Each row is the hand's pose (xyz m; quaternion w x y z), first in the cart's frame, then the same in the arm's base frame.
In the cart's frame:
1: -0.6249 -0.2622 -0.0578 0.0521 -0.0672 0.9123 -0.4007
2: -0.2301 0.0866 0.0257 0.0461 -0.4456 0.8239 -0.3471
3: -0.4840 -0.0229 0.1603 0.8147 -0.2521 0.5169 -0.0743
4: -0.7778 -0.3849 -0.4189 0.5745 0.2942 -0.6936 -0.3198
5: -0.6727 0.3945 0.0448 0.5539 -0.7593 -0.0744 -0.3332
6: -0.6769 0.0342 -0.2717 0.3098 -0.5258 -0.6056 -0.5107
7: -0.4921 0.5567 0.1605 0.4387 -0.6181 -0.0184 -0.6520
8: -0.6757 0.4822 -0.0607 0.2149 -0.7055 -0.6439 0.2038
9: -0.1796 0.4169 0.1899 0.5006 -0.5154 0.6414 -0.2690
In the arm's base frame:
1: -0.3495 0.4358 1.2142 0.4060 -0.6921 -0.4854 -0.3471
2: -0.3669 0.0077 0.8966 0.1549 -0.5358 -0.7419 -0.3723
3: -0.4407 0.0962 1.1817 0.1901 0.7715 0.4800 -0.3719
4: -0.0818 0.7472 1.1996 0.1776 0.2380 0.1540 0.9424
5: -0.0648 -0.1588 1.3114 0.2667 0.0013 0.8482 -0.4577
6: -0.0090 0.2981 1.1766 0.0194 -0.5251 0.5916 -0.6114
7: -0.1313 -0.3937 1.1986 0.0997 0.0251 -0.8966 0.4307
8: 0.0643 -0.1824 1.2713 0.6736 -0.5466 0.3429 -0.3604
9: -0.3368 -0.3623 0.9250 0.0778 0.6191 0.7790 -0.0618

